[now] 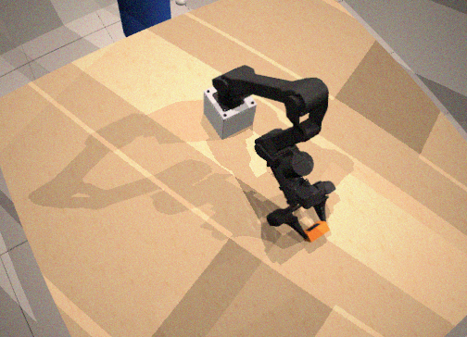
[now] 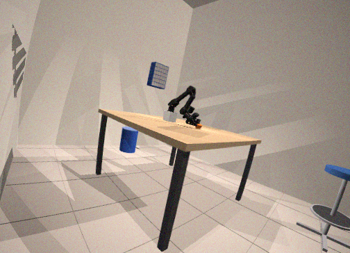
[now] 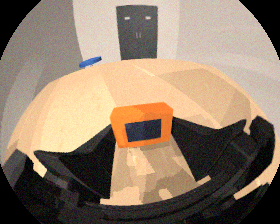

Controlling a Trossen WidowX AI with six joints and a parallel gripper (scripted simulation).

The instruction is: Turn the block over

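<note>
Right now my gripper tip is 10 mm past the orange block.
</note>
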